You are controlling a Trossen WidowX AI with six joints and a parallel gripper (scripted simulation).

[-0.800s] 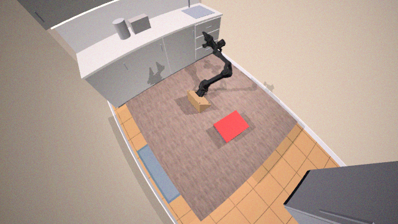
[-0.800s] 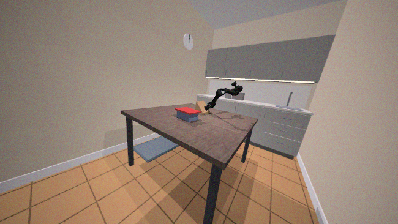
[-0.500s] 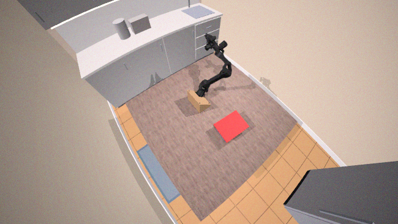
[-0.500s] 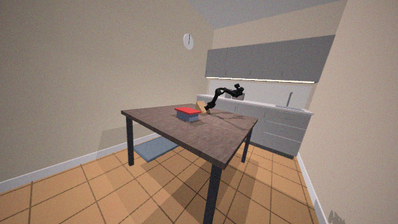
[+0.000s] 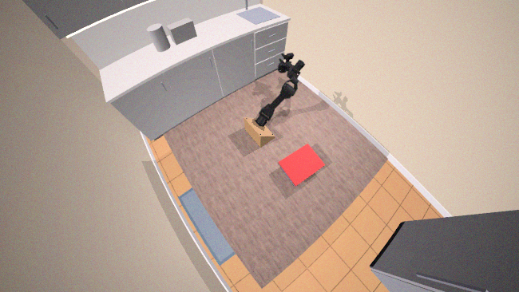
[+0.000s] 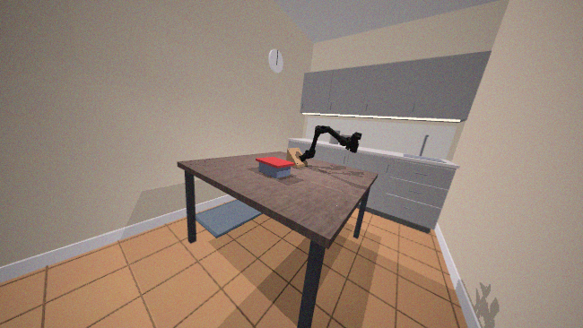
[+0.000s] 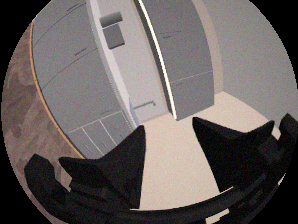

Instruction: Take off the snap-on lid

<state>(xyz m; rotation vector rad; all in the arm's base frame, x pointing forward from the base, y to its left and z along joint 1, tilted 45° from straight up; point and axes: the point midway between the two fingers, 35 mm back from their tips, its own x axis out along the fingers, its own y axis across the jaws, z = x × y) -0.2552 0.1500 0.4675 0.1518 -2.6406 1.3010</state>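
My gripper tip is 710 mm short of the red lid, 430 mm to the left of it and 210 mm above it. The rest, counted from my gripper tip: blue storage box 710 mm ahead, 430 mm to the right, 260 mm below.
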